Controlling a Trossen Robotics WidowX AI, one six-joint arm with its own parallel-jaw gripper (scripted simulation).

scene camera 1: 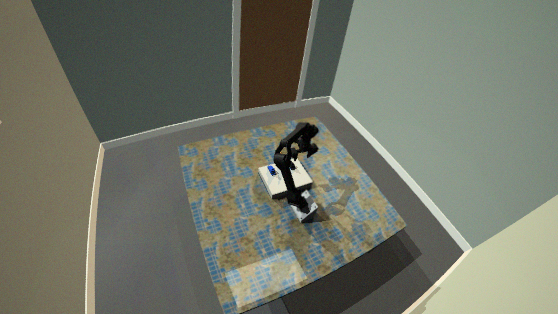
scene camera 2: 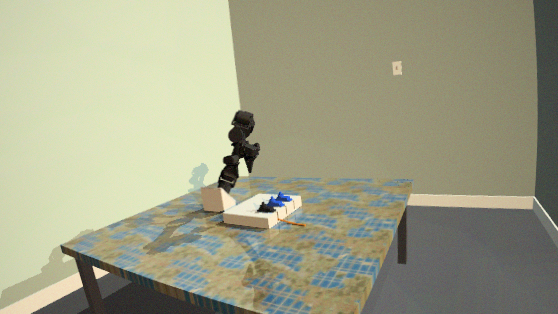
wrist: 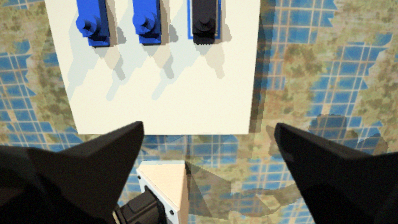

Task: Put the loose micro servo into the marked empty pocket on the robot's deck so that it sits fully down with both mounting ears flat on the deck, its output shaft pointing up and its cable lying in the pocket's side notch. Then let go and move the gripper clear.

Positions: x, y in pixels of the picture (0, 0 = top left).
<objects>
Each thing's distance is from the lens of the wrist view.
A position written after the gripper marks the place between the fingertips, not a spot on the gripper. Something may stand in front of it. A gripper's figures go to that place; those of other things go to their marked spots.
gripper [wrist: 209, 128]: 0.12 m
white deck [wrist: 177, 87]: 0.27 m
</objects>
